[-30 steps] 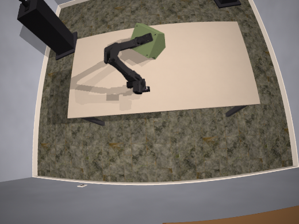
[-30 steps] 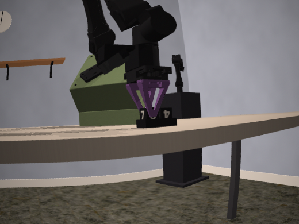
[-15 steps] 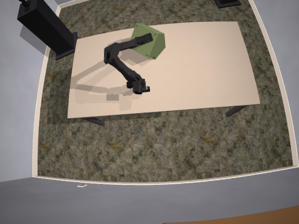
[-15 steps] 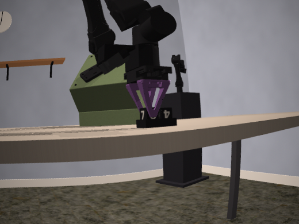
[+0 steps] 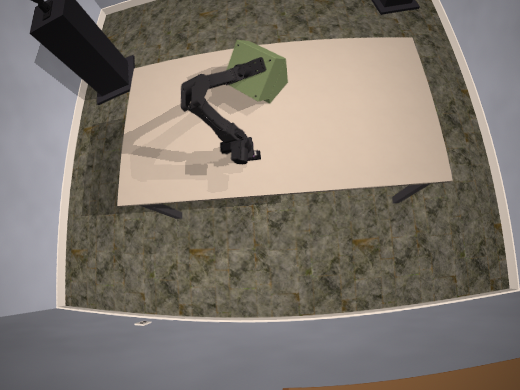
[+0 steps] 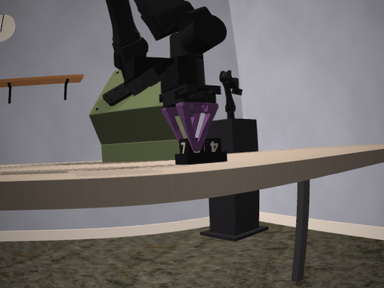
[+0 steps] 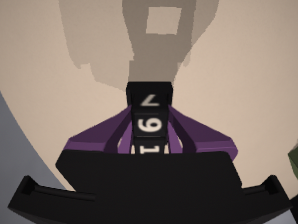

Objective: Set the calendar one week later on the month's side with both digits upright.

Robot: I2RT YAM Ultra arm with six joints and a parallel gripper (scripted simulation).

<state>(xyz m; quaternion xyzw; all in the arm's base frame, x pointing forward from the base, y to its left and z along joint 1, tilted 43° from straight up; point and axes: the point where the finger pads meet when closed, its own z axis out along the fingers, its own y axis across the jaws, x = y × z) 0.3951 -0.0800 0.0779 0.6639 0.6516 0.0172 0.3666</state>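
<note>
Right now my hand is 20 mm to the right of the black calendar tray and 20 mm above it.
</note>
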